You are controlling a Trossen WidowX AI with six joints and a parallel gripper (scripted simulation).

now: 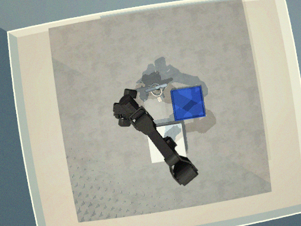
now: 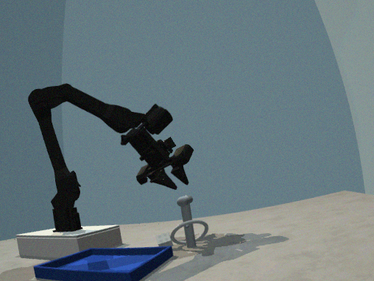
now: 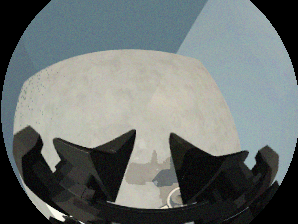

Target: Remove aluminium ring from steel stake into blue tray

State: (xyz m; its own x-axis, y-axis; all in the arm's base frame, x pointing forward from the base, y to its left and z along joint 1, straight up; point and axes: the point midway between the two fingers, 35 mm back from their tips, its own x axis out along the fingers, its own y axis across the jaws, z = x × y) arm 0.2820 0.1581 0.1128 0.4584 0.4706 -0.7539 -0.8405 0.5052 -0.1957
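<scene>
Right now my gripper tip is 220 mm to the left of the aluminium ring, 110 mm above it and 20 mm short of it. From my gripper tip the other things lie so: blue tray: 380 mm to the right, 130 mm below, 110 mm behind.
</scene>
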